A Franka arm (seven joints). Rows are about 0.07 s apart.
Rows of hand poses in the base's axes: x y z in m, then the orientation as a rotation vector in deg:
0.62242, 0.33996, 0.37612, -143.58, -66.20, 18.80
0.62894, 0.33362, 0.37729, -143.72, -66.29, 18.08
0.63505, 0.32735, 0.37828, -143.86, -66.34, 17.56
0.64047, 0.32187, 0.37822, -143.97, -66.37, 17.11
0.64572, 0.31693, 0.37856, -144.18, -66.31, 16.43
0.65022, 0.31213, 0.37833, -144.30, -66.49, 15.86
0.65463, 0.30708, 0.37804, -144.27, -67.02, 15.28
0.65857, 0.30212, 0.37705, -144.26, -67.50, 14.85
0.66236, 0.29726, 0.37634, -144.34, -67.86, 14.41
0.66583, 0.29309, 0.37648, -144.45, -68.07, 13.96
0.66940, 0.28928, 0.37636, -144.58, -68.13, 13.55
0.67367, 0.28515, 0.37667, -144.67, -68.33, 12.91
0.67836, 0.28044, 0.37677, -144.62, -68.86, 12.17
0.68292, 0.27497, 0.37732, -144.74, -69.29, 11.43
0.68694, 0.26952, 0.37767, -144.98, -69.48, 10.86
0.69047, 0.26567, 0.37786, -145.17, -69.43, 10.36
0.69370, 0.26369, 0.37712, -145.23, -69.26, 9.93
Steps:
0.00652, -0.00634, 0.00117, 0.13, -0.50, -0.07
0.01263, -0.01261, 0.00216, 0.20, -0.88, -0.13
0.01805, -0.01809, 0.00210, 0.27, -1.20, -0.20
0.02330, -0.02303, 0.00244, 0.36, -1.67, -0.37
0.02780, -0.02783, 0.00221, 0.43, -2.10, -0.35
0.03221, -0.03288, 0.00192, 0.53, -2.58, -0.07
0.03615, -0.03784, 0.00093, 0.58, -2.96, 0.19
0.03994, -0.04270, 0.00022, 0.58, -3.35, 0.36
0.04341, -0.04687, 0.00036, 0.59, -3.72, 0.41
0.04698, -0.05068, 0.00024, 0.61, -4.03, 0.37
0.05125, -0.05481, 0.00055, 0.71, -4.51, 0.40
0.05594, -0.05952, 0.00065, 0.88, -5.07, 0.67
0.06050, -0.06499, 0.00120, 0.92, -5.68, 0.83
0.06452, -0.07044, 0.00155, 0.86, -6.17, 0.83
0.06805, -0.07429, 0.00174, 0.88, -6.53, 0.70
0.07128, -0.07627, 0.00100, 1.02, -6.76, 0.51

